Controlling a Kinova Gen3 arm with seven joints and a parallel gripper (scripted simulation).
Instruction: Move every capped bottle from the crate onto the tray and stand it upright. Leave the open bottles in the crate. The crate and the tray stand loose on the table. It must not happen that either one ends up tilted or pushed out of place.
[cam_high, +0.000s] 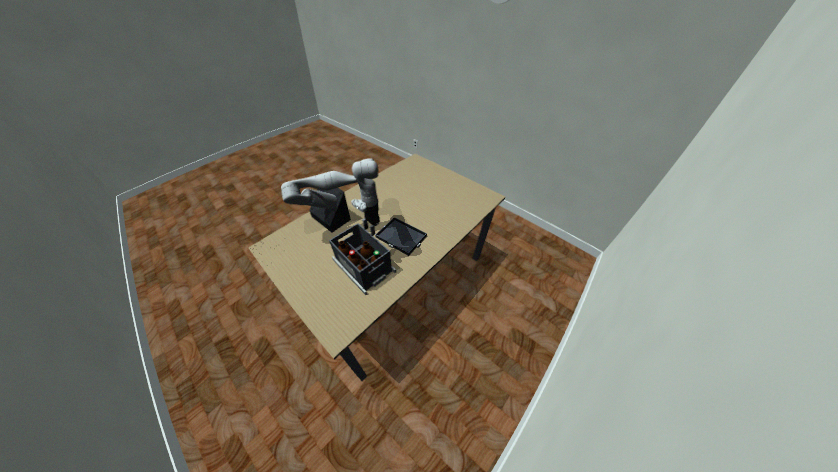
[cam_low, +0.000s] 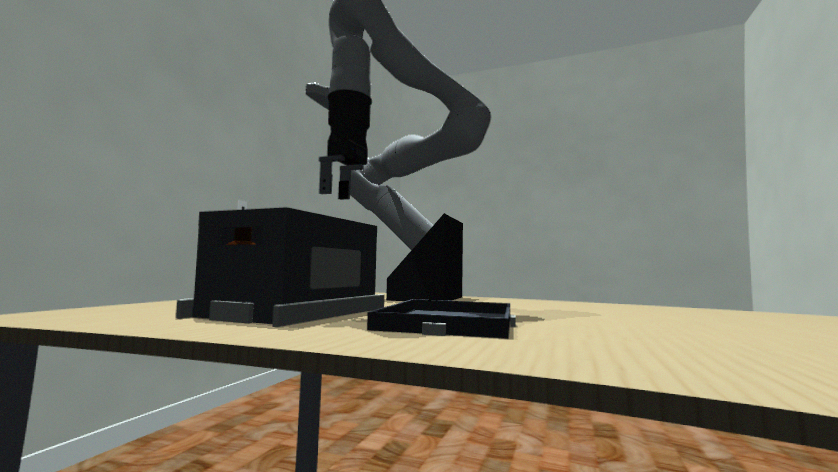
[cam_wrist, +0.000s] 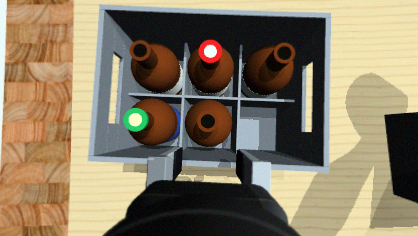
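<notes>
The dark crate lies 10 mm behind my hand, 80 mm to the right of it and 150 mm below it. The rest, counted from my hand: black tray 10 mm ahead, 220 mm to the left, 220 mm below; green-capped bottle 90 mm ahead, 50 mm to the right, 150 mm below.
</notes>
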